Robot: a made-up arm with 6 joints. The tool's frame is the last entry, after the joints.
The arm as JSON. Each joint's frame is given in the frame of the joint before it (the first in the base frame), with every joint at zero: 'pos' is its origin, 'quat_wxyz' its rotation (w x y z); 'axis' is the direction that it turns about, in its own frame. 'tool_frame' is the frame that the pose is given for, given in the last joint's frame.
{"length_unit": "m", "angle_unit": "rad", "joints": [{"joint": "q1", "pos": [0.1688, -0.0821, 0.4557], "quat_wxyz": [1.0, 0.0, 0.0, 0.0], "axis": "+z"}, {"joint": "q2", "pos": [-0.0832, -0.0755, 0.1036], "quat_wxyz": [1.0, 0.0, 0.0, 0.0], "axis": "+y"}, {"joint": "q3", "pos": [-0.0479, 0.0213, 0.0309], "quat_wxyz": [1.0, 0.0, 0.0, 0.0], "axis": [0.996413, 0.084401, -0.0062]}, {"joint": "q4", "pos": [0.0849, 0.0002, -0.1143], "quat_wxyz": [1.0, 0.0, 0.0, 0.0], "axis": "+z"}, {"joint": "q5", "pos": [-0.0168, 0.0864, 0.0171], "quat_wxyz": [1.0, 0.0, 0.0, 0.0], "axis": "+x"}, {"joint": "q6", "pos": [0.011, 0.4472, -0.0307], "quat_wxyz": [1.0, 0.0, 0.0, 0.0], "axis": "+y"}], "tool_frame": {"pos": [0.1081, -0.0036, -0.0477], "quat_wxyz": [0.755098, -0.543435, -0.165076, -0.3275]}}
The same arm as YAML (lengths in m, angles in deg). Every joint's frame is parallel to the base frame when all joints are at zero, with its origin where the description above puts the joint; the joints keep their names.
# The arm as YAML. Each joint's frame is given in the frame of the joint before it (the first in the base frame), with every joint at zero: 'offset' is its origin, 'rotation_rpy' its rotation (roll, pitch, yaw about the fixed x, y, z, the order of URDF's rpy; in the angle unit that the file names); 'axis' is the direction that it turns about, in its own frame. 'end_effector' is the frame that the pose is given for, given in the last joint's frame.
length_unit: m
angle_unit: deg
chain:
  - id: q1
    offset: [0.1688, -0.0821, 0.4557]
    rotation_rpy: [0.0, 0.0, 0.0]
    axis: "+z"
  - id: q2
    offset: [-0.0832, -0.0755, 0.1036]
    rotation_rpy: [0.0, 0.0, 0.0]
    axis: "+y"
  - id: q3
    offset: [-0.0479, 0.0213, 0.0309]
    rotation_rpy: [0.0, 0.0, 0.0]
    axis: [0.996413, 0.084401, -0.0062]
  - id: q4
    offset: [0.0849, 0.0002, -0.1143]
    rotation_rpy: [0.0, 0.0, 0.0]
    axis: "+z"
  - id: q5
    offset: [-0.0168, 0.0864, 0.0171]
    rotation_rpy: [0.0, 0.0, 0.0]
    axis: "+x"
  - id: q6
    offset: [0.011, 0.4472, -0.0307]
    rotation_rpy: [0.0, 0.0, 0.0]
    axis: "+y"
end_effector:
  offset: [0.1081, -0.0036, -0.0477]
  rotation_rpy: [-63.53, -37.25, -23.32]

